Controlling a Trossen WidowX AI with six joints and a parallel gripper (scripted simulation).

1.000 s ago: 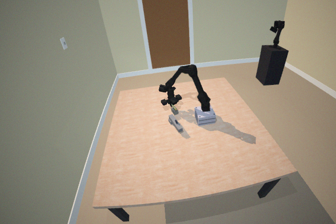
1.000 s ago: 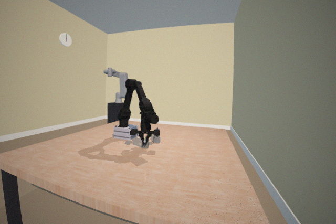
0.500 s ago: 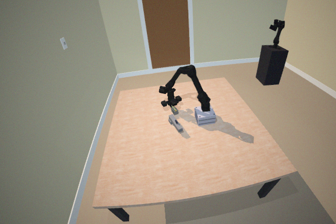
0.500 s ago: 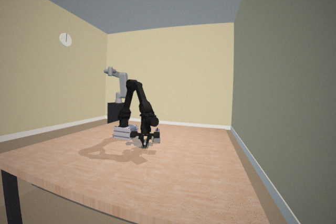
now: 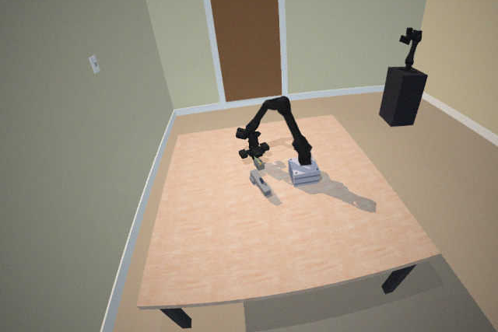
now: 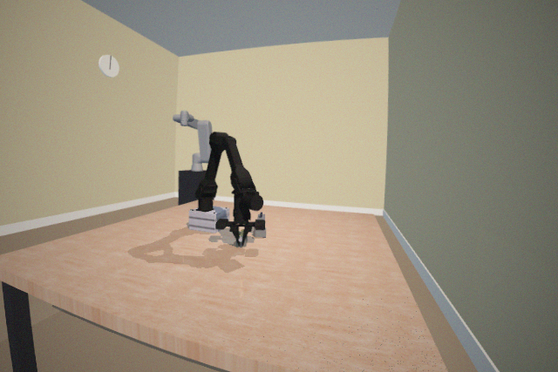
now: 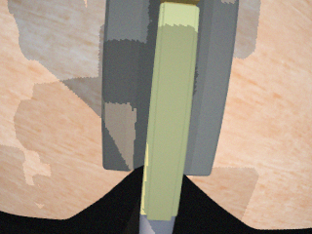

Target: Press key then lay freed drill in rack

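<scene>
My gripper tip is now 30 mm to the right of the drill, 30 mm below it and 20 mm past it. The rest, counted from my gripper tip: grey rack: 50 mm to the left, 20 mm behind, 10 mm above.
</scene>
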